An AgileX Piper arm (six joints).
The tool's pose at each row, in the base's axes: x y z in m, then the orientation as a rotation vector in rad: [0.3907, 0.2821, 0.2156, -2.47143, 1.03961, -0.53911]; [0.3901, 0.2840, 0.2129, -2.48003, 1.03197, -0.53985]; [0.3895, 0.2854, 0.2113, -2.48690, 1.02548, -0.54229]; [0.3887, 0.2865, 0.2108, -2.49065, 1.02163, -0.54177]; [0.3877, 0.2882, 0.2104, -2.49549, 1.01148, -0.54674]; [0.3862, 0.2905, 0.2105, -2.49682, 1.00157, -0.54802]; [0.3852, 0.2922, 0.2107, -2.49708, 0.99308, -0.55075]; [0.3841, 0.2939, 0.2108, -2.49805, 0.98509, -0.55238]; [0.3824, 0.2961, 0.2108, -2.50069, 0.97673, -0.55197]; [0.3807, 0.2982, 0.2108, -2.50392, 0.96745, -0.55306]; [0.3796, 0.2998, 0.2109, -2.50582, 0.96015, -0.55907]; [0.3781, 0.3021, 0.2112, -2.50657, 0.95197, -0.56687]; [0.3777, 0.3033, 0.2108, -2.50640, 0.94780, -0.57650]
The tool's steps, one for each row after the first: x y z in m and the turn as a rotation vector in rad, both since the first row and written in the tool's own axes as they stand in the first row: [-0.0023, 0.0005, 0.0024, -0.00388, -0.00019, -0.00808]; [-0.0040, 0.0007, 0.0037, -0.00663, 0.00086, -0.01508]; [-0.0055, 0.0007, 0.0040, -0.00822, 0.00007, -0.01874]; [-0.0074, 0.0004, 0.0042, -0.00745, 0.00161, -0.02742]; [-0.0101, -0.0002, 0.0039, -0.00426, 0.00010, -0.03388]; [-0.0119, -0.0008, 0.0036, -0.00061, -0.00019, -0.03934]; [-0.0139, -0.0013, 0.0033, 0.00208, -0.00099, -0.04463]; [-0.0166, -0.0017, 0.0030, 0.00326, -0.00304, -0.05046]; [-0.0193, -0.0021, 0.0026, 0.00446, -0.00418, -0.05733]; [-0.0211, -0.0025, 0.0023, 0.00649, -0.00156, -0.06339]; [-0.0237, -0.0033, 0.0018, 0.01003, 0.00191, -0.06981]; [-0.0250, -0.0036, 0.0022, 0.01288, 0.00756, -0.07386]
